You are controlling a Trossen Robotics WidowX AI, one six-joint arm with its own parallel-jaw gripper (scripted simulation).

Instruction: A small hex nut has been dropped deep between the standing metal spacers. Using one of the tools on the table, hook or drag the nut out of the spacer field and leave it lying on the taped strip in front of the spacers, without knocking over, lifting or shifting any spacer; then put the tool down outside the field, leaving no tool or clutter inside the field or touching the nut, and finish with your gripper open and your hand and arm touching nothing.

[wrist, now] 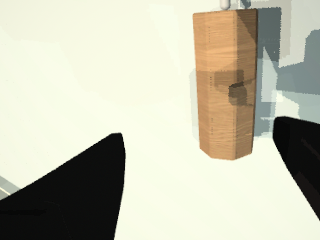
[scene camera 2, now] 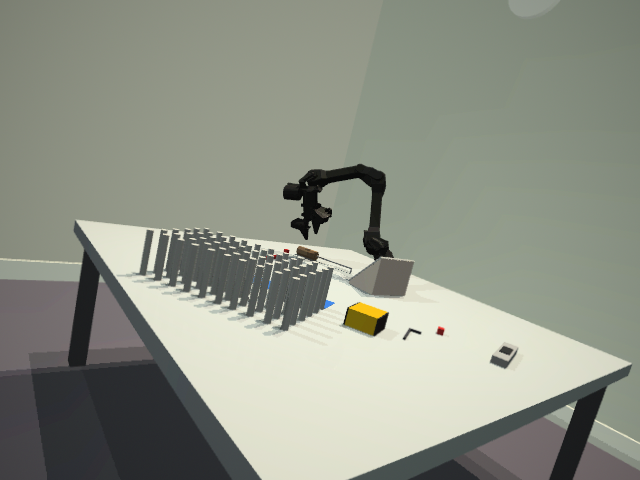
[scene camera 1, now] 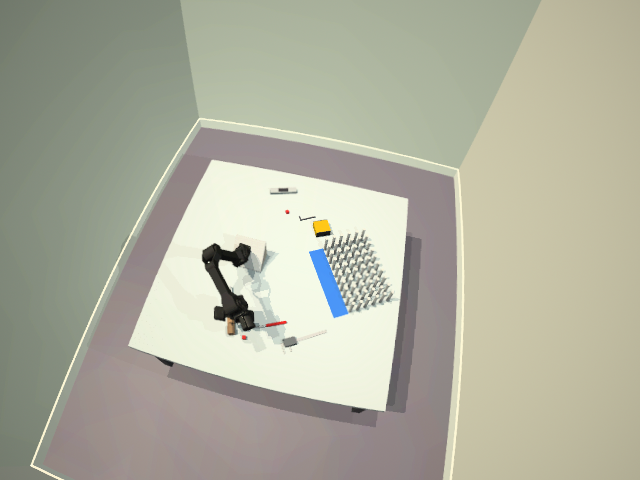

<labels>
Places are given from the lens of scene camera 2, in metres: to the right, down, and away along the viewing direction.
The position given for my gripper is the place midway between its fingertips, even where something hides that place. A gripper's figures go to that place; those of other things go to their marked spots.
my gripper (scene camera 2: 311,236): -0.04, -0.01, 1.68
yellow block (scene camera 2: 362,317): 0.10, 0.18, 0.94
</labels>
